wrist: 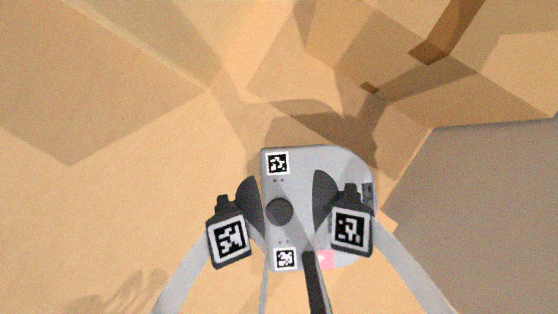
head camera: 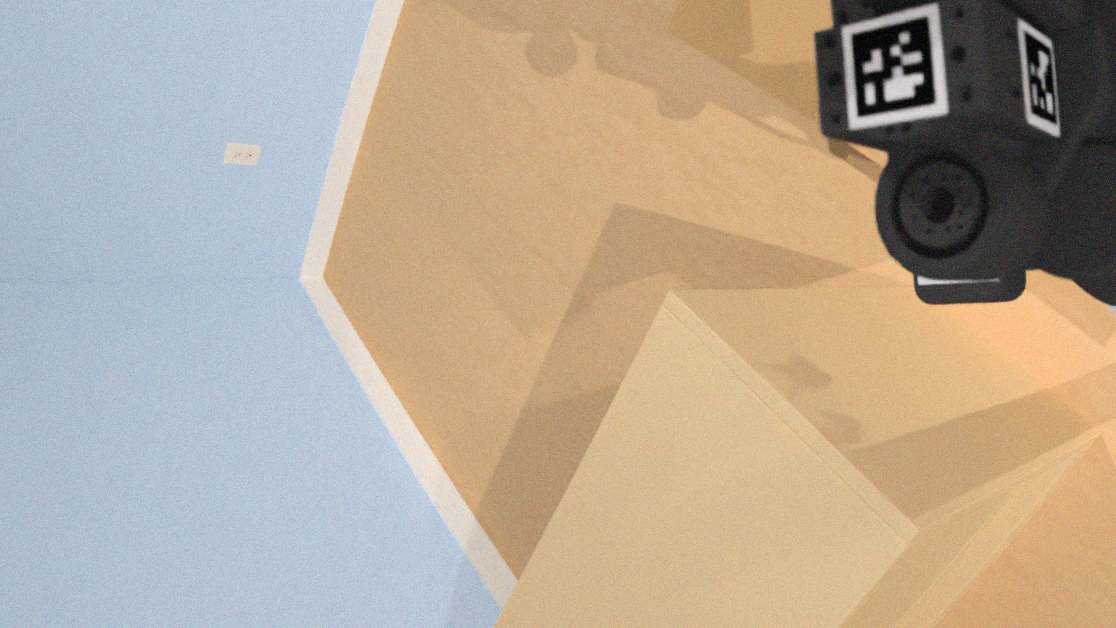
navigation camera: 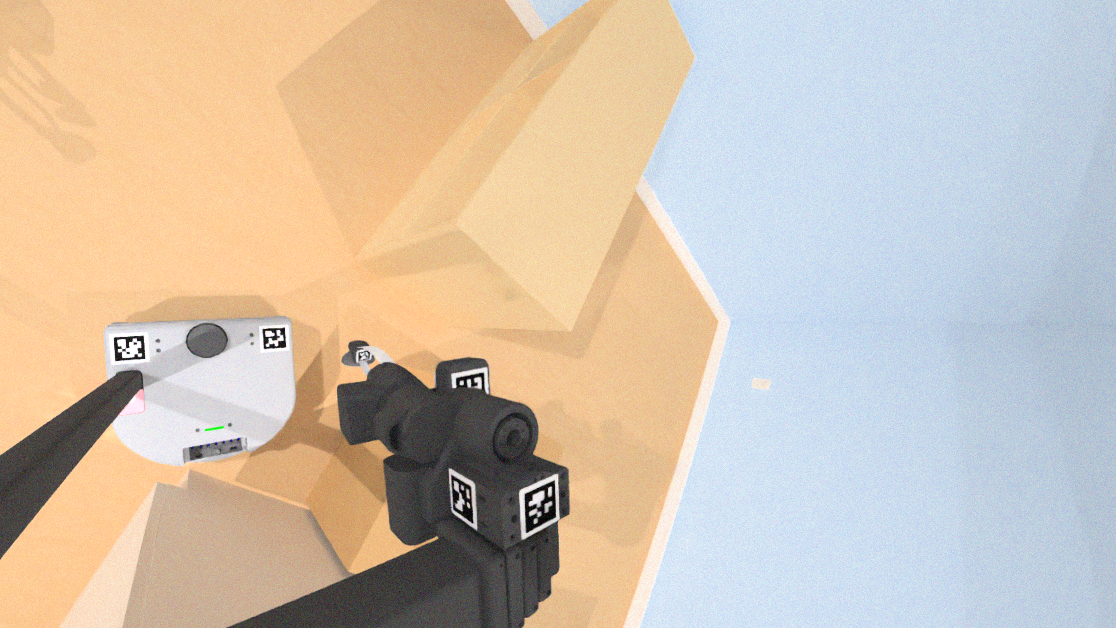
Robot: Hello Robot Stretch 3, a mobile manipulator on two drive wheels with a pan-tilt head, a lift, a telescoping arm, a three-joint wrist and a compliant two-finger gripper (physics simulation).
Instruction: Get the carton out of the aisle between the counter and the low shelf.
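Seen in the pictures: gripper, fingertip midpoint: [navigation camera: 356, 372]; robot's base, origin of the base link: [navigation camera: 207, 338].
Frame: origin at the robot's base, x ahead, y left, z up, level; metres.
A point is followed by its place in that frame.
Note:
The cardboard carton [navigation camera: 335, 492] @(x -0.413, y -0.241, z 0.153 m) [wrist: 520, 55] stands close to the counter [navigation camera: 234, 546] @(x -0.366, y -0.009, z 0.371 m) [wrist: 475, 185]. Brown tape runs over it at the upper right of the wrist view; in the navigation view a small part shows between the counter and my wrist. The counter's grey-beige side shows at the lower left there. The low shelf [head camera: 702, 468] @(x 0.182, y -0.618, z 0.611 m) [navigation camera: 561, 179] @(x 0.345, y -0.646, z 0.611 m) is a pale tan block near the wall. My gripper [navigation camera: 360, 353] @(x -0.022, y -0.156, z 0.710 m) [wrist: 286, 195] @(x -0.022, y -0.156, z 0.710 m) is open and empty, high above the floor beside my base, apart from the carton. My dark wrist hides part of the carton.
My white base [navigation camera: 218, 398] @(x -0.125, y -0.013, z 0.160 m) [wrist: 320, 170] stands on the tan floor near the counter's corner. Blue walls [head camera: 156, 390] @(x 0.214, y -2.497, z 0.730 m) [navigation camera: 936, 195] @(x 0.462, y -2.162, z 1.301 m) with a white baseboard [head camera: 405, 445] @(x 0.407, y -2.213, z 0.072 m) [navigation camera: 686, 257] @(x 0.323, y -2.327, z 0.053 m) meet in a corner past the low shelf. Shadows cross the floor.

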